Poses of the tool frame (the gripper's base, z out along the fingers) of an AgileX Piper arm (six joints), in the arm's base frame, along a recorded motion.
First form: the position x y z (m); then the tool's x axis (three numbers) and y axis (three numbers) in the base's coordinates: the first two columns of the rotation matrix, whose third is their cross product.
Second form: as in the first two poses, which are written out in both.
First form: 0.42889 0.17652 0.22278 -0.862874 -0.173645 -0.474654 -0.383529 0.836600 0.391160
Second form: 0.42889 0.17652 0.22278 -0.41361 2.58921 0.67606
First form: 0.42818 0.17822 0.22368 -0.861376 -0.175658 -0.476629 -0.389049 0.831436 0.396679
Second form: 0.42818 0.17822 0.22368 -0.41980 2.58504 0.68675
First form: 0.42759 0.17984 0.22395 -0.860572 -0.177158 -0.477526 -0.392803 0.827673 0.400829
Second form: 0.42759 0.17984 0.22395 -0.42419 2.58259 0.69463
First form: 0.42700 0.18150 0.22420 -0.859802 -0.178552 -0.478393 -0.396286 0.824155 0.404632
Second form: 0.42700 0.18150 0.22420 -0.42827 2.58027 0.70190
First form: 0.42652 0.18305 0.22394 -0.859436 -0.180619 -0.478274 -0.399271 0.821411 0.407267
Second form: 0.42652 0.18305 0.22394 -0.43245 2.57948 0.70715
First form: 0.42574 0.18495 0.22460 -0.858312 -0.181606 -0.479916 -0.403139 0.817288 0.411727
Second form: 0.42574 0.18495 0.22460 -0.43657 2.57597 0.71568
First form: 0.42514 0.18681 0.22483 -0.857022 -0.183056 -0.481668 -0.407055 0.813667 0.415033
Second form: 0.42514 0.18681 0.22483 -0.44100 2.57266 0.72250
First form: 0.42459 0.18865 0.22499 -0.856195 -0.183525 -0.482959 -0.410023 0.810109 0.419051
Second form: 0.42459 0.18865 0.22499 -0.44401 2.56970 0.73000
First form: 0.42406 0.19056 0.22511 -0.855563 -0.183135 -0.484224 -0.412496 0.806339 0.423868
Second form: 0.42406 0.19056 0.22511 -0.44603 2.56652 0.73855
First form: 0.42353 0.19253 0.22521 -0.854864 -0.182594 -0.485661 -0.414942 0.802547 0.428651
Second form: 0.42353 0.19253 0.22521 -0.44792 2.56311 0.74707
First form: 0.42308 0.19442 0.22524 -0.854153 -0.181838 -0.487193 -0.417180 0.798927 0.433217
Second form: 0.42308 0.19442 0.22524 -0.44946 2.55963 0.75520
